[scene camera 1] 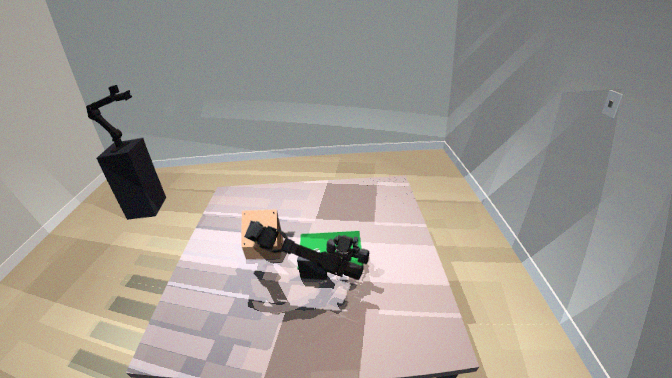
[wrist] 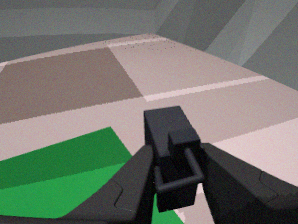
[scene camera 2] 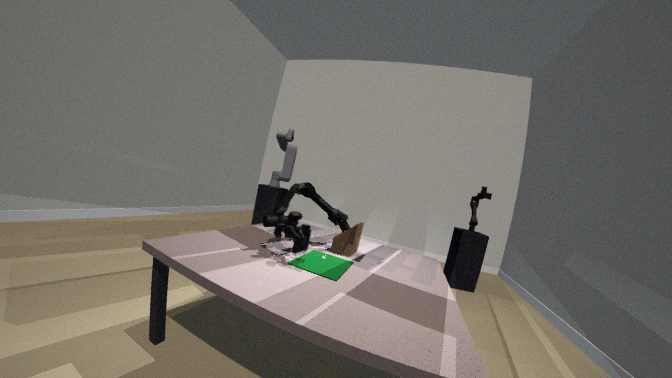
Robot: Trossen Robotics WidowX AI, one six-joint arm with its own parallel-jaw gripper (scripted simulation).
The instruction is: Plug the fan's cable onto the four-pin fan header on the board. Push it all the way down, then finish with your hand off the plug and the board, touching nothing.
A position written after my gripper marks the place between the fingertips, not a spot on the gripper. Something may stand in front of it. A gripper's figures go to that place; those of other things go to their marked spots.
Scene:
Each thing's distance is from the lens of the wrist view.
my gripper [wrist: 175,153]: 10 cm
black fan plug [wrist: 167,129]: 10 cm

